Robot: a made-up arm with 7 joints. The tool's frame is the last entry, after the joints. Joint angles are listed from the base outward. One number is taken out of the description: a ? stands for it. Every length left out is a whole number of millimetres.
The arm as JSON. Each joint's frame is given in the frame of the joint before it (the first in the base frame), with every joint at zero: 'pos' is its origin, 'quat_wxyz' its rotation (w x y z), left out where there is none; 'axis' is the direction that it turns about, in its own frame. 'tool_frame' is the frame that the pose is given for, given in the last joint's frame.
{
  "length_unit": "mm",
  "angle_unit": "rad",
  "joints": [
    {
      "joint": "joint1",
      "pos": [
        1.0,
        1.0,
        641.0
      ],
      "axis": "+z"
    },
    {
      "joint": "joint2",
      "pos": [
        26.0,
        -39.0,
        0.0
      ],
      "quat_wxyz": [
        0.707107,
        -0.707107,
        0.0,
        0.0
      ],
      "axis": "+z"
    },
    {
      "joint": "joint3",
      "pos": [
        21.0,
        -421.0,
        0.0
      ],
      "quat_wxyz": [
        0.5,
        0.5,
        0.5,
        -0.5
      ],
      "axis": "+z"
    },
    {
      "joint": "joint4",
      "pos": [
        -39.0,
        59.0,
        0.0
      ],
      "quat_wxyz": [
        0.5,
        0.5,
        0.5,
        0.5
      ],
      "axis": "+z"
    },
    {
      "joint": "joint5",
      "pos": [
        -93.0,
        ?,
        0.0
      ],
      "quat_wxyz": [
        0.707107,
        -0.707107,
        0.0,
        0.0
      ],
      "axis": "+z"
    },
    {
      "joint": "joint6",
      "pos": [
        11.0,
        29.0,
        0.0
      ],
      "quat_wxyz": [
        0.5,
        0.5,
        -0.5,
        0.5
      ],
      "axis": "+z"
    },
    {
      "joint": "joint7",
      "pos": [
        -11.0,
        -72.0,
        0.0
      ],
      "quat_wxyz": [
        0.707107,
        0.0,
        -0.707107,
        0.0
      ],
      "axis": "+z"
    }
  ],
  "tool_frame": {
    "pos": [
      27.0,
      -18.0,
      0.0
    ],
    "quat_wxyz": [
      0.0,
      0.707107,
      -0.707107,
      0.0
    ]
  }
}
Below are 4 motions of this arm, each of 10 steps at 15 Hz.
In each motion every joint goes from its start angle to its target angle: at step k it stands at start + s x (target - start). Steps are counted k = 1, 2, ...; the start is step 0. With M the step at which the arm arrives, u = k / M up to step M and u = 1 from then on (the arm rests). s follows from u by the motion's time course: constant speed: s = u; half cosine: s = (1 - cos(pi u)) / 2; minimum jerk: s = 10 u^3 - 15 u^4 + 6 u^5.
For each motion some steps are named. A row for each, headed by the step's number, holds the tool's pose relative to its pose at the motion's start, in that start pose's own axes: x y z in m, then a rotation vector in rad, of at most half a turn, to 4 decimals.
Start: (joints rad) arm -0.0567 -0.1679 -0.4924 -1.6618 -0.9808 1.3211 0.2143
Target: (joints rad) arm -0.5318 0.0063 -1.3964 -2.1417 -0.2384 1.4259 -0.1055
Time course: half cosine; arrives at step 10
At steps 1, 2, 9, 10:
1: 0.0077 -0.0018 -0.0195 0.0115 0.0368 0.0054
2: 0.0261 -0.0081 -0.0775 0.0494 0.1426 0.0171
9: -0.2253 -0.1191 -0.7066 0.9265 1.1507 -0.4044
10: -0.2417 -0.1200 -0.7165 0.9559 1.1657 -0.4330

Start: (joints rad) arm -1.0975 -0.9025 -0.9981 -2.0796 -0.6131 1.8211 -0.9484
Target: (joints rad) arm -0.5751 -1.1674 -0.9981 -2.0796 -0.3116 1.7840 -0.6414
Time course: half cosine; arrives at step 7
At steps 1, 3, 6, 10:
1: 0.0072 0.0016 -0.0005 0.0157 -0.0282 0.0034
3: 0.0541 0.0134 -0.0061 0.1507 -0.2074 0.0285
6: 0.1270 0.0372 -0.0244 0.4669 -0.4319 0.0776
10: 0.1333 0.0396 -0.0266 0.4994 -0.4464 0.0825

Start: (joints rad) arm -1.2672 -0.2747 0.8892 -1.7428 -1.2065 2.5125 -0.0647
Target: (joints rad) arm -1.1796 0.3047 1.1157 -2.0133 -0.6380 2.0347 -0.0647
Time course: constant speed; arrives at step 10
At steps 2, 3, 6, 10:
2: 0.0054 0.0523 -0.0478 0.2377 0.0569 -0.0604
3: 0.0086 0.0814 -0.0675 0.3588 0.0883 -0.0806
6: 0.0194 0.1770 -0.1069 0.7281 0.1903 -0.0990
10: 0.0331 0.3107 -0.1102 1.2215 0.3336 -0.0196

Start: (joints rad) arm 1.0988 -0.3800 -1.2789 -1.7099 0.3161 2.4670 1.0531
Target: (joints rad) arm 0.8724 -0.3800 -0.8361 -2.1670 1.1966 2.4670 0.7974
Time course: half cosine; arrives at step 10
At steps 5, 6, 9, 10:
5: -0.0622 -0.0722 -0.0687 -0.0502 0.3229 -0.1827
6: -0.0822 -0.0998 -0.0871 -0.0692 0.4042 -0.2474
9: -0.1227 -0.1651 -0.1194 -0.1117 0.5402 -0.3933
10: -0.1257 -0.1705 -0.1215 -0.1150 0.5486 -0.4051

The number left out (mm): 470.0
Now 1 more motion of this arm.
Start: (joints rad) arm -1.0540 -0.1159 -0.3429 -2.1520 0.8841 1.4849 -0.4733
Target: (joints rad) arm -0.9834 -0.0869 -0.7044 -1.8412 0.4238 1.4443 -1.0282
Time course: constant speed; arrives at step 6
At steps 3, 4, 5, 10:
3: -0.0073 0.0152 0.1139 -0.2305 -0.0471 0.2656
4: -0.0154 0.0201 0.1509 -0.3141 -0.0484 0.3398
5: -0.0262 0.0250 0.1870 -0.3996 -0.0416 0.4062
10: -0.0395 0.0300 0.2219 -0.4859 -0.0262 0.4643

